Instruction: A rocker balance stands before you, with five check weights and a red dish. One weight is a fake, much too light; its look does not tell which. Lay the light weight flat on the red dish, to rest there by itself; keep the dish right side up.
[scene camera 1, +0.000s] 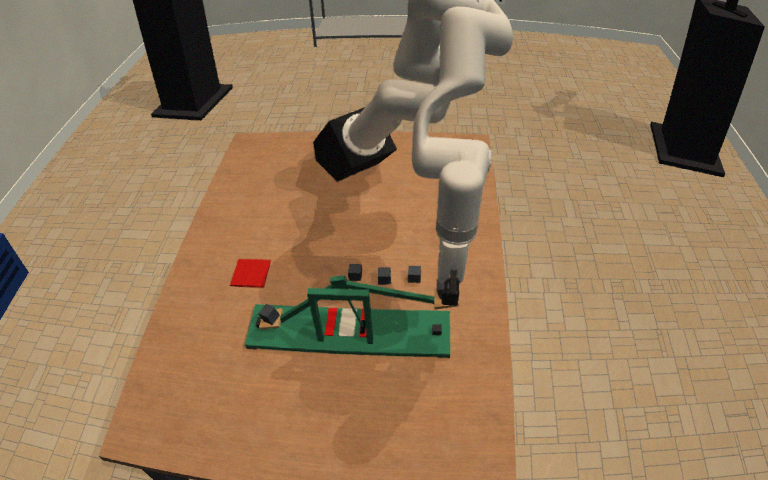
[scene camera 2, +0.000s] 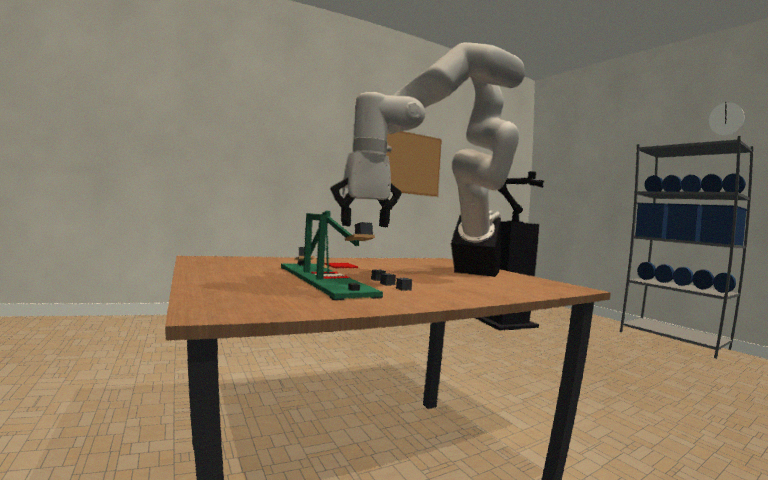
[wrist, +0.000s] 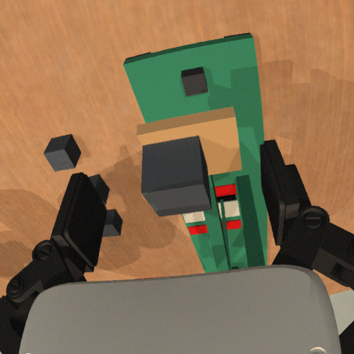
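Seen in the pictures: gripper, between the fingertips: (scene camera 1: 449, 285) (scene camera 2: 365, 226); arm's base, origin of its link: (scene camera 1: 363, 134) (scene camera 2: 476, 230).
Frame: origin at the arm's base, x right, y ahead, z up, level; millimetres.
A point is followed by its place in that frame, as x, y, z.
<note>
The green rocker balance (scene camera 1: 402, 339) {-248, 535, -146} (scene camera 2: 325, 243) {-186, 550, -52} (wrist: 160, 80) tilts, its left pan low and its right pan (scene camera 1: 445, 307) {-335, 519, -25} (scene camera 2: 357, 237) {-357, 505, -22} (wrist: 222, 145) high in scene camera 1. A dark weight (scene camera 2: 363, 228) {-342, 489, -3} (wrist: 175, 167) sits on the high pan. Another weight (scene camera 1: 269, 314) {40, 586, -87} (scene camera 2: 301, 250) {37, 587, -96} sits tilted on the low pan. Three weights (scene camera 1: 384, 275) {-162, 373, -133} (scene camera 2: 387, 279) {-175, 370, -145} (wrist: 62, 152) stand in a row on the table behind the balance. The red dish (scene camera 1: 250, 272) {179, 431, -156} (scene camera 2: 343, 265) {158, 425, -156} lies flat, bearing no weight. My gripper (scene camera 1: 450, 298) {-335, 483, 1} (scene camera 2: 365, 223) {-335, 483, 1} is open, its fingertips just above and either side of the high pan's weight, holding nothing.
A small dark block (scene camera 1: 436, 329) {-316, 501, -132} (scene camera 2: 353, 286) (wrist: 194, 83) sits on the balance's base under the high pan. The green upright frame (scene camera 1: 338, 293) {-130, 571, 21} stands at the balance's middle. The wooden table (scene camera 1: 283, 407) {-50, 763, -161} (scene camera 2: 237, 305) {-412, 751, -162} has its right edge near the high pan in scene camera 1.
</note>
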